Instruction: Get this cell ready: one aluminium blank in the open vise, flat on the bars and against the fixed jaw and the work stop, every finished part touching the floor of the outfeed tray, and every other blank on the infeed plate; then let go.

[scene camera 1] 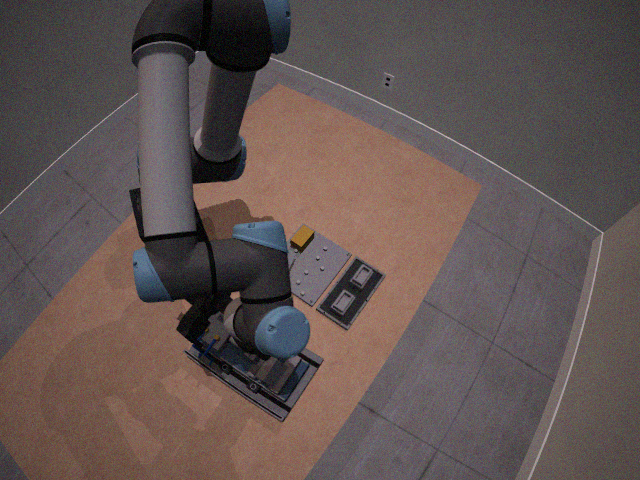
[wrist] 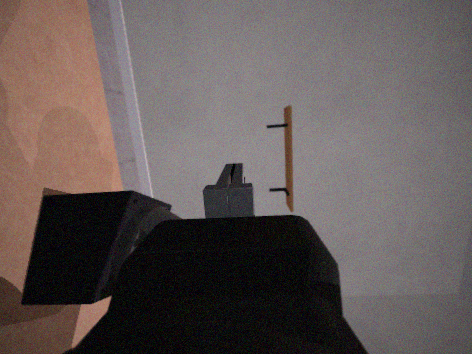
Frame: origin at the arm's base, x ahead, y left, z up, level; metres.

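Seen in the pictures: hand, tool point: (wrist: 234, 183).
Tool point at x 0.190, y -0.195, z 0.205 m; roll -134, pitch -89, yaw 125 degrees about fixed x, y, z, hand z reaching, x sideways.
Pixels of each thing's top centre, then the offset from my tool point to it. "*": a spot on its surface instead.
- vise, surface spot: (scene camera 1: 298, 398) * dz -0.322, dx +0.357, dy -0.073 m
- dark outfeed tray, surface spot: (scene camera 1: 351, 322) * dz -0.330, dx +0.394, dy +0.166 m
- grey infeed plate, top centre: (scene camera 1: 307, 262) dz -0.334, dx +0.216, dy +0.274 m
- yellow block, top centre: (scene camera 1: 302, 235) dz -0.298, dx +0.176, dy +0.326 m
In the wrist view the fingers of my gripper (wrist: 233, 172) are together, with no part showing between them. The other gripper's black body (wrist: 75, 247) is at the left; its fingertips are hidden. In the scene view the vise (scene camera 1: 302, 400) is at the bottom, partly under my wrist, which hides much of its inside; I cannot tell whether a blank sits against the fixed jaw and stop. Two pocketed grey parts (scene camera 1: 361, 276) (scene camera 1: 342, 302) lie in the dark outfeed tray (scene camera 1: 351, 322). The grey infeed plate (scene camera 1: 336, 258) with small pins is beside it.
A yellow block (scene camera 1: 302, 237) stands at the far corner of the infeed plate. Small blue pieces (scene camera 1: 208, 347) show at the vise's left end. In the wrist view an orange-brown bar (wrist: 288, 157) with two black pegs shows against the grey wall.
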